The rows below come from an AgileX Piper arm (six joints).
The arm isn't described. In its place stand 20 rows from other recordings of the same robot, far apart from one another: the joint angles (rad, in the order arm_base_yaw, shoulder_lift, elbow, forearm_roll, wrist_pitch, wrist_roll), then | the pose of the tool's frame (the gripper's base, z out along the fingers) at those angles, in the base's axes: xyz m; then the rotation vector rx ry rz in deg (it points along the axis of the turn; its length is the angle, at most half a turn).
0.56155 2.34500 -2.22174 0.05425 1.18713 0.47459 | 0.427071, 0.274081, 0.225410, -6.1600, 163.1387, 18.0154
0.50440 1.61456 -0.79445 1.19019 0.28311 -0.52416 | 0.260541, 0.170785, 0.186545, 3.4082, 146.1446, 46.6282
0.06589 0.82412 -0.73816 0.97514 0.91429 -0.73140 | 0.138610, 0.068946, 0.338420, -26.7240, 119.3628, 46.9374
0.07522 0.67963 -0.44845 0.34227 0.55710 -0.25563 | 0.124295, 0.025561, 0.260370, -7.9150, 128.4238, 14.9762
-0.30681 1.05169 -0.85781 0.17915 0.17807 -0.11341 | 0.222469, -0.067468, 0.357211, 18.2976, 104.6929, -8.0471
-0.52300 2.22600 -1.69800 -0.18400 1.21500 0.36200 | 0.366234, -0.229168, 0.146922, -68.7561, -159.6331, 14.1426
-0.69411 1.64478 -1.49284 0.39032 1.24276 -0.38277 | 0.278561, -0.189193, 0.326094, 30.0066, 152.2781, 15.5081
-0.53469 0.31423 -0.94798 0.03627 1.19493 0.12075 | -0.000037, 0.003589, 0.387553, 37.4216, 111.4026, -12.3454
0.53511 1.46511 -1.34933 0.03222 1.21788 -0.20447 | 0.247102, 0.149680, 0.336499, -58.0209, 151.0702, 6.9158
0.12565 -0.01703 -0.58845 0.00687 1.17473 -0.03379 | -0.023355, -0.002369, 0.291664, -9.4391, 117.2751, 3.7371
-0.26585 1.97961 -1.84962 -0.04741 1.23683 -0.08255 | 0.409274, -0.115666, 0.290945, 14.2635, 163.2272, -7.9624
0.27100 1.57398 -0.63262 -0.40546 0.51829 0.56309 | 0.237433, 0.047512, 0.143833, -3.4134, 163.9645, -11.1657
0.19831 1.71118 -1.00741 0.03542 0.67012 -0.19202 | 0.313893, 0.065119, 0.182841, -29.7698, 160.9848, 2.1994
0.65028 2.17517 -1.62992 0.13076 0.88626 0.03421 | 0.350666, 0.278282, 0.154134, -45.5359, 162.9984, 15.2870
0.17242 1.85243 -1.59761 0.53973 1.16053 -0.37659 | 0.377184, 0.109216, 0.286748, -30.7895, 155.6672, 40.0673
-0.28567 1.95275 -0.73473 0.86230 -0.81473 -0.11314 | 0.305676, -0.142175, 0.115015, 65.2561, 96.3259, -25.1309
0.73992 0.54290 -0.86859 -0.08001 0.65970 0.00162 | 0.067391, 0.055488, 0.400643, -39.2114, 97.7015, 24.8992
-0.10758 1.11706 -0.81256 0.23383 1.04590 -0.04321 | 0.189401, -0.002102, 0.276526, 12.0915, 160.3610, 15.8693
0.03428 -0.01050 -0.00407 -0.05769 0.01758 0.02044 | 0.055075, 0.001796, 0.213650, -2.9983, 85.1216, -0.1804
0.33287 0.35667 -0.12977 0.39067 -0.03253 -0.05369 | 0.086061, 0.028562, 0.234689, 0.7334, 97.6530, 28.1810
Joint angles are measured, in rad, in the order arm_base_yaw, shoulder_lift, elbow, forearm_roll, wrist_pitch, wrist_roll. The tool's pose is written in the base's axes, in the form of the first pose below.
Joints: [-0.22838, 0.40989, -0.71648, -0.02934, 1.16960, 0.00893]
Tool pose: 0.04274, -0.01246, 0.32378, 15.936, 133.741, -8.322
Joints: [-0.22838, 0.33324, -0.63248, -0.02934, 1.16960, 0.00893]
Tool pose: 0.03277, -0.01014, 0.30257, 15.978, 134.160, -8.281
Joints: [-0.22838, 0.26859, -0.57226, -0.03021, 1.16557, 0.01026]
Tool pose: 0.02519, -0.00845, 0.28742, 16.009, 133.668, -8.354
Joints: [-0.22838, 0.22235, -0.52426, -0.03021, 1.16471, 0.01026]
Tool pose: 0.02056, -0.00737, 0.27473, 16.013, 133.720, -8.349
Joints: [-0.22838, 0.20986, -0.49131, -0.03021, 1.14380, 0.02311]
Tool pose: 0.02165, -0.00760, 0.26682, 16.820, 133.572, -7.990
